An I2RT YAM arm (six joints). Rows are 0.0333 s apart.
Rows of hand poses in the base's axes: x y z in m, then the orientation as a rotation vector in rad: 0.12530, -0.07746, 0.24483, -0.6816, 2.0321, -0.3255; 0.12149, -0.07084, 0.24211, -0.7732, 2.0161, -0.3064; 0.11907, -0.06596, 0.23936, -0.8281, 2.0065, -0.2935; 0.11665, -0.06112, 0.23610, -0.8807, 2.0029, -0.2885; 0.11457, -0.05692, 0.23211, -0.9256, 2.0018, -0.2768; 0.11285, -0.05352, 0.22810, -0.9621, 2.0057, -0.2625; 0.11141, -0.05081, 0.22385, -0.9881, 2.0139, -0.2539; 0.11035, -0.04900, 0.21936, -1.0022, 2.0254, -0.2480; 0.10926, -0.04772, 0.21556, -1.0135, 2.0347, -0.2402; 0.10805, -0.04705, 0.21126, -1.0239, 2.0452, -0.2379; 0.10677, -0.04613, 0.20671, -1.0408, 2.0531, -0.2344; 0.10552, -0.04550, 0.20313, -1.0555, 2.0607, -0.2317; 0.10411, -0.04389, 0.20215, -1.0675, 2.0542, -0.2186; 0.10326, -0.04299, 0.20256, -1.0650, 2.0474, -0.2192; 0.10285, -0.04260, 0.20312, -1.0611, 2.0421, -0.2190
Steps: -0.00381, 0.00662, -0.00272, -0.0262, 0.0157, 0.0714; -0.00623, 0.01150, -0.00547, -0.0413, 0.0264, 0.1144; -0.00865, 0.01634, -0.00873, -0.0614, 0.0414, 0.1506; -0.01073, 0.02054, -0.01272, -0.0736, 0.0577, 0.1834; -0.01245, 0.02394, -0.01673, -0.0806, 0.0763, 0.2101; -0.01389, 0.02665, -0.02098, -0.0871, 0.0945, 0.2264; -0.01495, 0.02846, -0.02547, -0.0902, 0.1109, 0.2332; -0.01604, 0.02974, -0.02927, -0.0906, 0.1246, 0.2398; -0.01725, 0.03041, -0.03357, -0.0944, 0.1382, 0.2432; -0.01853, 0.03133, -0.03812, -0.1003, 0.1521, 0.2519; -0.01978, 0.03196, -0.04170, -0.1057, 0.1648, 0.2589; -0.02119, 0.03357, -0.04268, -0.1019, 0.1657, 0.2734; -0.02204, 0.03447, -0.04227, -0.1008, 0.1586, 0.2742; -0.02245, 0.03486, -0.04171, -0.0985, 0.1524, 0.2738
